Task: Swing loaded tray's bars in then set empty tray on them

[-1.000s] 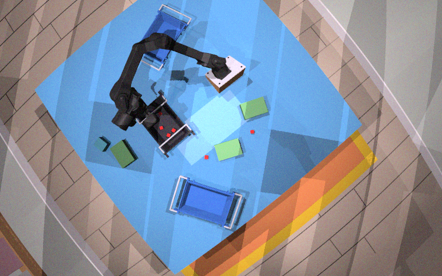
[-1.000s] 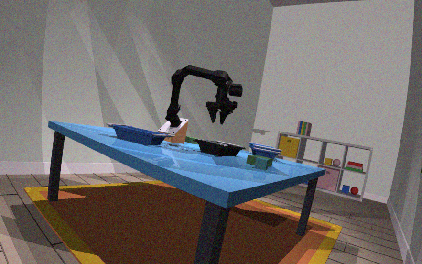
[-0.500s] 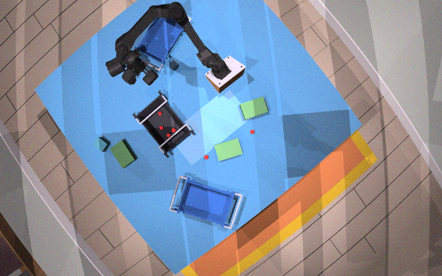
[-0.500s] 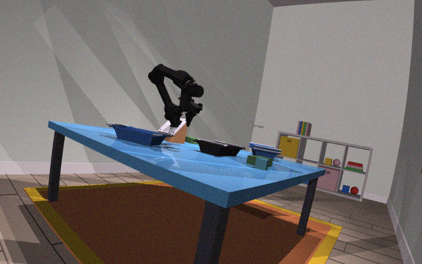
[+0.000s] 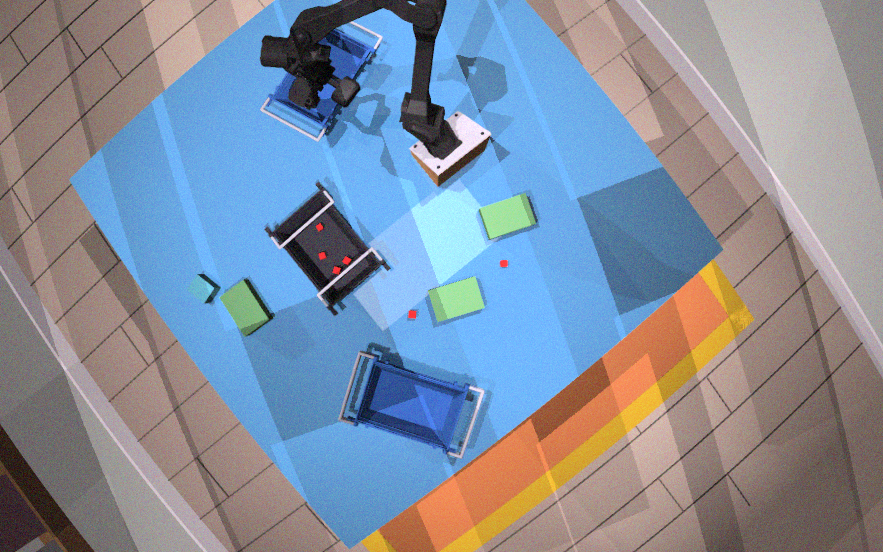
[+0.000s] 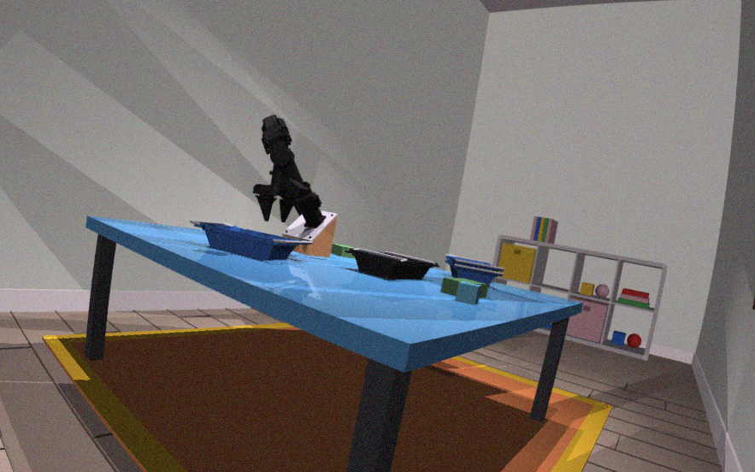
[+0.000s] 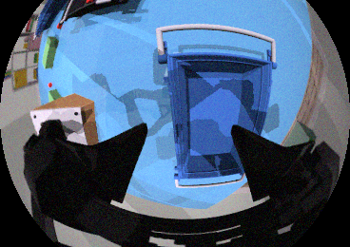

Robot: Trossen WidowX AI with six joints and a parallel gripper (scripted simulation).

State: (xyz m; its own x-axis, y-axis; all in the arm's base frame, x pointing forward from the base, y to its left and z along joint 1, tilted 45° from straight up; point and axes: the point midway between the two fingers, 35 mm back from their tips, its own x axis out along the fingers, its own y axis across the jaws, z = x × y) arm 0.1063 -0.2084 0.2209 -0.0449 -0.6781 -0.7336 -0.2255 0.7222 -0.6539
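The blue plastic tray lies 6 cm to the right of my gripper tip, 6 cm below it and 2 cm behind it. Also, from my gripper tip: teal cube: 58 cm ahead, 13 cm to the left, 8 cm below.
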